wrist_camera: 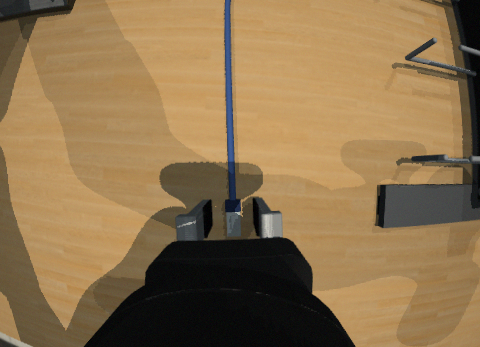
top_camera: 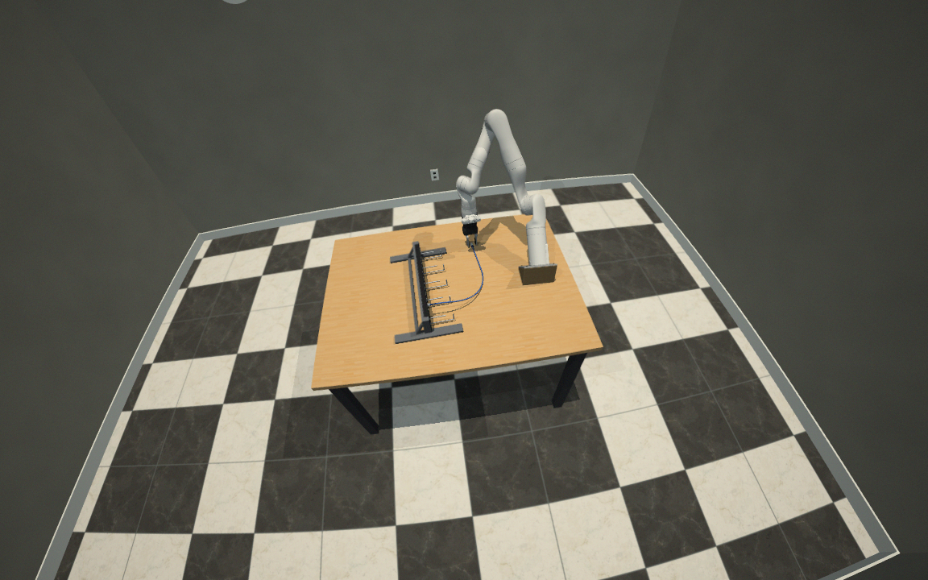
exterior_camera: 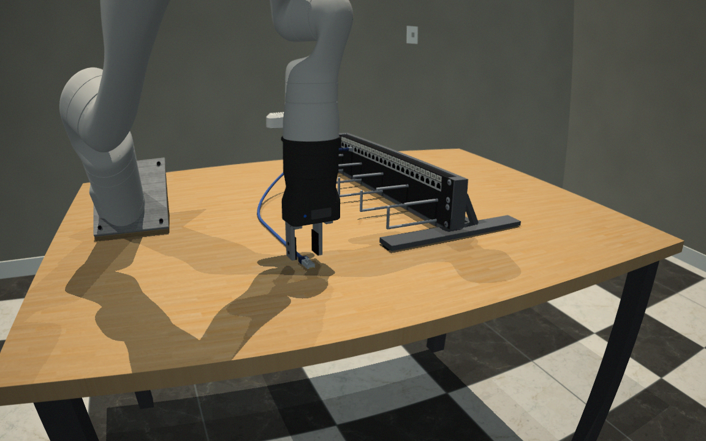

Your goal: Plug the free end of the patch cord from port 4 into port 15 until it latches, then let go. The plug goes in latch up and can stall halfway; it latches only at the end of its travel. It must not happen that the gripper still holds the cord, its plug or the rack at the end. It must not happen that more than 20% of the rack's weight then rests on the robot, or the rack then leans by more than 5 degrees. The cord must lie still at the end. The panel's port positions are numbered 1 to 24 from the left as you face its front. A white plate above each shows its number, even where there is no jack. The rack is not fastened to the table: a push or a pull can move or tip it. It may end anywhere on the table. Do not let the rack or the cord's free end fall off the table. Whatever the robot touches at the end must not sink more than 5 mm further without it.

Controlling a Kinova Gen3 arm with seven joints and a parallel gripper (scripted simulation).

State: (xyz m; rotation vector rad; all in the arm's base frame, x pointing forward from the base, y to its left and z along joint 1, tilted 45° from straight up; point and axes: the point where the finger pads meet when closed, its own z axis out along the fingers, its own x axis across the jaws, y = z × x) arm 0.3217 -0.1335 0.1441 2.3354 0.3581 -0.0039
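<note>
The plug lies 20 mm below my hand and 10 mm to the right of it.
</note>
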